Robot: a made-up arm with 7 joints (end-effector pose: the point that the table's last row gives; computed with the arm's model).
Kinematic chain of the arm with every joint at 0, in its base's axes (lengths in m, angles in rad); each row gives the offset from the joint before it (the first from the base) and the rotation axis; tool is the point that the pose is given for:
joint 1: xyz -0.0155 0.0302 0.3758 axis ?
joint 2: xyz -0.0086 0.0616 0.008 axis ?
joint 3: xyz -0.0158 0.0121 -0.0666 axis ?
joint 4: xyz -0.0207 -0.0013 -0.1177 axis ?
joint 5: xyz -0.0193 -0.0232 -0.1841 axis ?
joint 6: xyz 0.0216 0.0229 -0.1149 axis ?
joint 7: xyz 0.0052 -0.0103 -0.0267 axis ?
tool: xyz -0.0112 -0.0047 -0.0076
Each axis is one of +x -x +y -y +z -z.
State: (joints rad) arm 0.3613 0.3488 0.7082 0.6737 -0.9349 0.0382 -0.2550
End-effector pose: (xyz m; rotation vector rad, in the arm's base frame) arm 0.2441 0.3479 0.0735 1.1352 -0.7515 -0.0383
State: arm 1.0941 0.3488 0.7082 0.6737 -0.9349 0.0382 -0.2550
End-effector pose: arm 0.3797 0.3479 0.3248 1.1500 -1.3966 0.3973
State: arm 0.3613 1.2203 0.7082 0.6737 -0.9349 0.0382 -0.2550
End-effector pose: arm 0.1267 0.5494 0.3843 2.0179 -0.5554 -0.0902
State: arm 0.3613 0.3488 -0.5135 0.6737 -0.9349 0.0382 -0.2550
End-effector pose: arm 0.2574 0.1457 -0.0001 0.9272 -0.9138 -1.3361
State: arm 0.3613 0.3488 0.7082 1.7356 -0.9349 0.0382 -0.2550
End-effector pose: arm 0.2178 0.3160 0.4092 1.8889 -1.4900 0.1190
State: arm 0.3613 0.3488 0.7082 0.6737 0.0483 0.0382 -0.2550
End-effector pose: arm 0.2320 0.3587 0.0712 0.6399 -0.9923 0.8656
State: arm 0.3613 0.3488 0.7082 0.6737 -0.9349 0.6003 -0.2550
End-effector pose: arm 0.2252 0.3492 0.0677 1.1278 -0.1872 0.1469
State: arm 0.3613 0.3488 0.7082 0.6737 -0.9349 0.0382 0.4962
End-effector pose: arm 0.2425 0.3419 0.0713 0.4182 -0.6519 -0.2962
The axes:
joint 1: -y
joint 2: +x
joint 3: +z
joint 4: -y
joint 5: +z
joint 6: +y
joint 7: -x

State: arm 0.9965 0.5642 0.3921 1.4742 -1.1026 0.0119 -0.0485
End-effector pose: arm 0.2403 0.2940 0.5388 2.0126 -1.6452 -0.0448
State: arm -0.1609 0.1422 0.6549 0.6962 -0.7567 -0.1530 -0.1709
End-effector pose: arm 0.0669 0.2587 -0.0550 0.7280 -0.5399 -0.1832
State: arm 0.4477 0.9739 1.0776 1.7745 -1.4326 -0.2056 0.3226
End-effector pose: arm 0.0640 0.3436 0.5823 2.4634 -0.5309 -0.3449
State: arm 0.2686 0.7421 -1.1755 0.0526 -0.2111 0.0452 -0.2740
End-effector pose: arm 0.0401 0.4503 0.0114 1.0225 0.1150 -1.2708
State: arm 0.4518 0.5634 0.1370 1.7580 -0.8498 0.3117 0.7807
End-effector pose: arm 0.2740 0.1862 0.4135 0.9547 -1.1546 -0.9218
